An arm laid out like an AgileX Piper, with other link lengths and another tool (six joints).
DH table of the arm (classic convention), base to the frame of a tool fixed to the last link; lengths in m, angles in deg. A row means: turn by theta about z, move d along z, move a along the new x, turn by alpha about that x. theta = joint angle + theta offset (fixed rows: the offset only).
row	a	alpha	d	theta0
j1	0	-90	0.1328	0
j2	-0.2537	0	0	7.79
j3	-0.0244	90	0	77.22
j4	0	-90	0.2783	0
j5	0	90	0	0
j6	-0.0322	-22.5	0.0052	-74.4
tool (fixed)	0	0	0.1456	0
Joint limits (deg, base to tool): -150..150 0..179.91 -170..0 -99.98..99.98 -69.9..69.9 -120..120
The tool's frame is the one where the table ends.
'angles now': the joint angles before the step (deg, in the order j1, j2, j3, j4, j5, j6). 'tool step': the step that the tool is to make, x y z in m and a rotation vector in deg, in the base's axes. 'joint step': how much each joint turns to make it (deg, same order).
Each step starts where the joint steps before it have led.
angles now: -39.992 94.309 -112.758 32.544 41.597 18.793
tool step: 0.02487 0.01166 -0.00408 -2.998 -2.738 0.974
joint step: 4.297 1.949 -0.002 -0.917 -6.531 -1.260
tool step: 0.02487 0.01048 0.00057 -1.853 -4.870 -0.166
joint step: 4.067 2.120 0.000 -0.342 -8.423 -0.059
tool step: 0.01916 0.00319 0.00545 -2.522 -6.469 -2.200
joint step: 2.980 1.891 0.058 -0.519 -10.256 -0.111
